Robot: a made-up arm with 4 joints.
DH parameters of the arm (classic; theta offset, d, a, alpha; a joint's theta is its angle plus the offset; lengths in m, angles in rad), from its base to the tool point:
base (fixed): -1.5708 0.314 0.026 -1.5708
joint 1: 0 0.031 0.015 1.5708
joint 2: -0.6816 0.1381 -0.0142 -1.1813
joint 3: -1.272 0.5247 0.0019 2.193
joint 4: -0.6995 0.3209 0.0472 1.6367
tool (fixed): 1.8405 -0.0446 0 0
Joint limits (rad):
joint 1: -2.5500..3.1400
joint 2: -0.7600..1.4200
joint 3: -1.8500..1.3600
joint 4: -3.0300..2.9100
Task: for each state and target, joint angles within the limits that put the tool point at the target. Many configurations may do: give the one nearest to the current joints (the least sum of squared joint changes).
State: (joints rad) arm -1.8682 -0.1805 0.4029 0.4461
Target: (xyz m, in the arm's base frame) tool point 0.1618 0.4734 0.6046
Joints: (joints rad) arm -1.4211 -0.5930 0.8820 0.4586
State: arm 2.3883 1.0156 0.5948 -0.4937
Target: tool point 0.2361 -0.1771 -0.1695
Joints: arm 2.9160 0.6603 0.8535 -0.2087
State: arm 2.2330 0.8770 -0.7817 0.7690
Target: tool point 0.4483 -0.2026 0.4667
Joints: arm 2.0507 0.7100 -1.2594 0.7033
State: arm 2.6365 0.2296 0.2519 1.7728
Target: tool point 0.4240 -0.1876 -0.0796
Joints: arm 2.9824 0.2156 0.2864 1.9808
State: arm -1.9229 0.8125 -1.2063 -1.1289
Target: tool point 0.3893 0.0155 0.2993
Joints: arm -1.8865 0.4961 -1.6878 -1.2322
